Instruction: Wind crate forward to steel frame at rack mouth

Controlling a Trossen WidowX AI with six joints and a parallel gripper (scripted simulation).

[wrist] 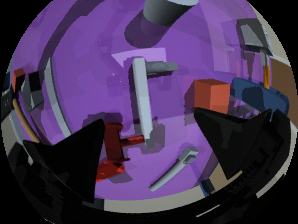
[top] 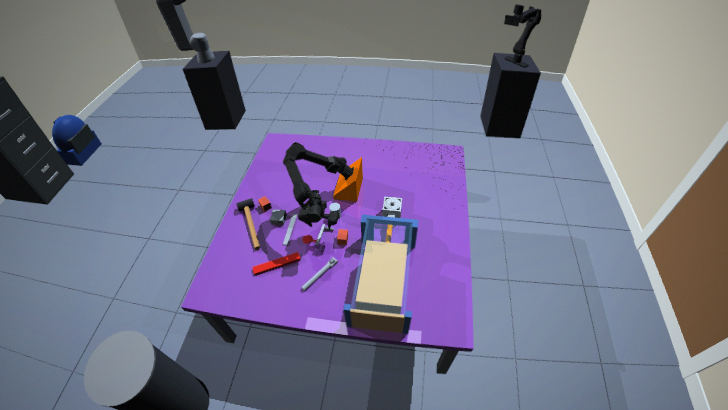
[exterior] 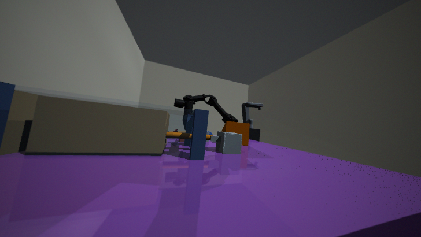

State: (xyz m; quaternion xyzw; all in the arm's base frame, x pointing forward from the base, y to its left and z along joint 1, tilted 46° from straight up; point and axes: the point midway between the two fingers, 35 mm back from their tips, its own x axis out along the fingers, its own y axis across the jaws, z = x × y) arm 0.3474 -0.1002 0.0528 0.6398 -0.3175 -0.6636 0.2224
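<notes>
The winch handle is 4 cm below my gripper tip, 2 cm ahead of it and 1 cm to the right of it. From my gripper tip the other things lie so: grey block 25 cm to the right, 9 cm behind, 5 cm below; then grey bar 17 cm to the right, 6 cm below, 3 cm behind; then red knob 5 cm to the right, 5 cm ahead, 4 cm below.
</notes>
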